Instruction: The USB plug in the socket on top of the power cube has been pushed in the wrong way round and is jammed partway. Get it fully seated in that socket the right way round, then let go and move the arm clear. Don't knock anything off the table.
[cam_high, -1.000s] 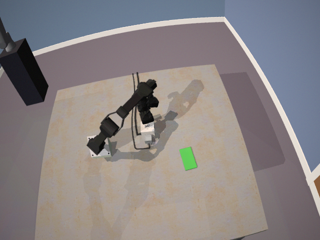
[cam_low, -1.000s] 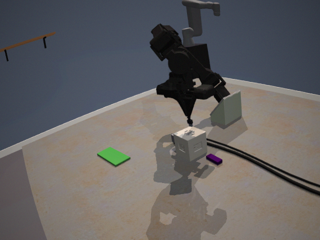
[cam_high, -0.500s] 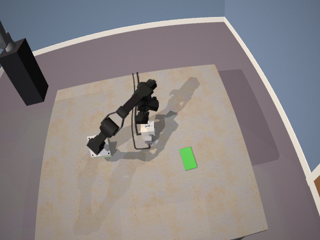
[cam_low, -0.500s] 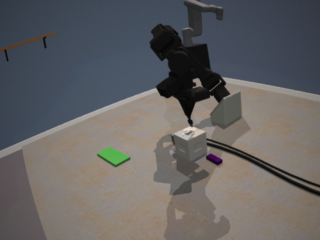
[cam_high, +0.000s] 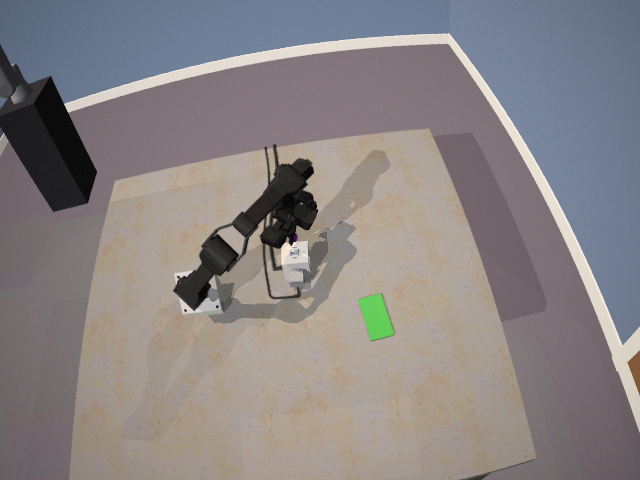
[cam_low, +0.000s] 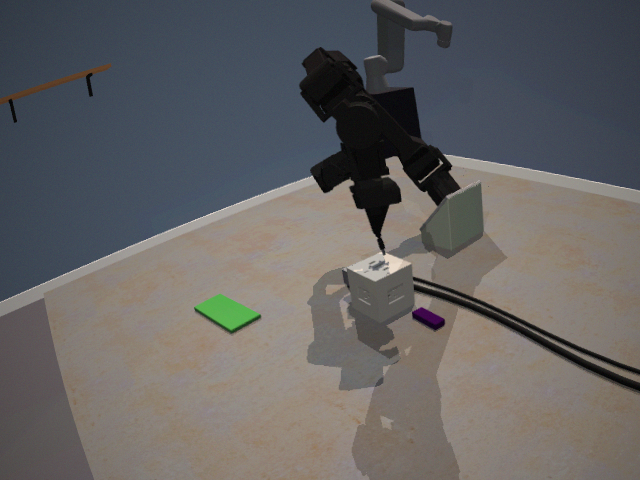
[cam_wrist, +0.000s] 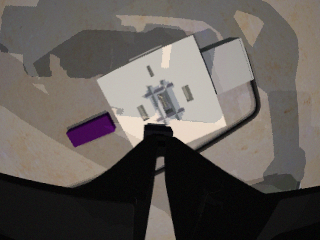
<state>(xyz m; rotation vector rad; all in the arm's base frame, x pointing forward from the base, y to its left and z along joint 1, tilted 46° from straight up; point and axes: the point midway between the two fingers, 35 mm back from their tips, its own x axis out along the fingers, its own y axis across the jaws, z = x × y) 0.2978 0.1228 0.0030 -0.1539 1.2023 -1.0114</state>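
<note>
Right now the usb plug is 20 mm below my gripper tip. From my gripper tip the other things lie so: purple block (130 mm below, 90 mm to the left, 10 mm behind); then socket (70 mm below, 10 mm to the right); then flat green pad (220 mm to the right, 200 mm ahead, 130 mm below).
</note>
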